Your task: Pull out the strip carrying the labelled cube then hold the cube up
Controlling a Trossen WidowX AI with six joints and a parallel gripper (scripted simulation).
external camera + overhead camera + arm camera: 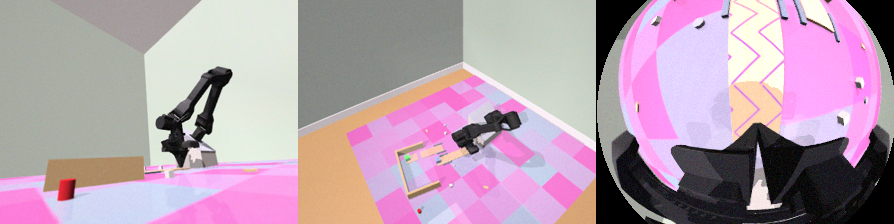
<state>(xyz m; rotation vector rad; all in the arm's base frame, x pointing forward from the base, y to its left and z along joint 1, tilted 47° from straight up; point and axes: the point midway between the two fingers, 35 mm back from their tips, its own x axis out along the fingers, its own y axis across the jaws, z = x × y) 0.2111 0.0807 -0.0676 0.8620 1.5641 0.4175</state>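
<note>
The labelled cube is 200 mm ahead of my gripper tip, 60 mm to the right of it and 10 mm above it.
</note>
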